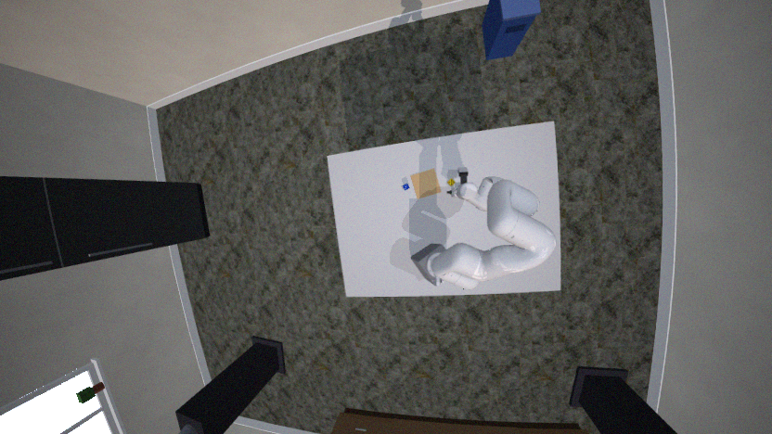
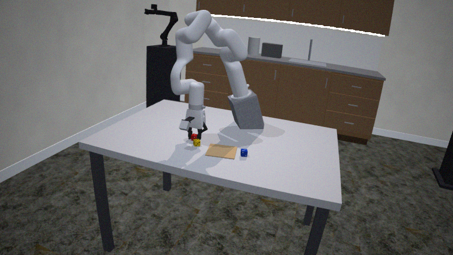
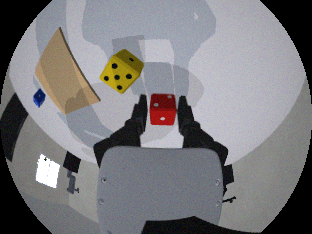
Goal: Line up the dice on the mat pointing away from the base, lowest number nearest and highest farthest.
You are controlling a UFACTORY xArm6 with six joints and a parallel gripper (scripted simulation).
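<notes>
My gripper is now 1 cm above the red die. Also, from my hand: yellow die 5 cm ahead, 4 cm to the left, 1 cm below; blue die 3 cm ahead, 29 cm to the left, 1 cm below; tan mat 4 cm ahead, 18 cm to the left, 2 cm below.
</notes>
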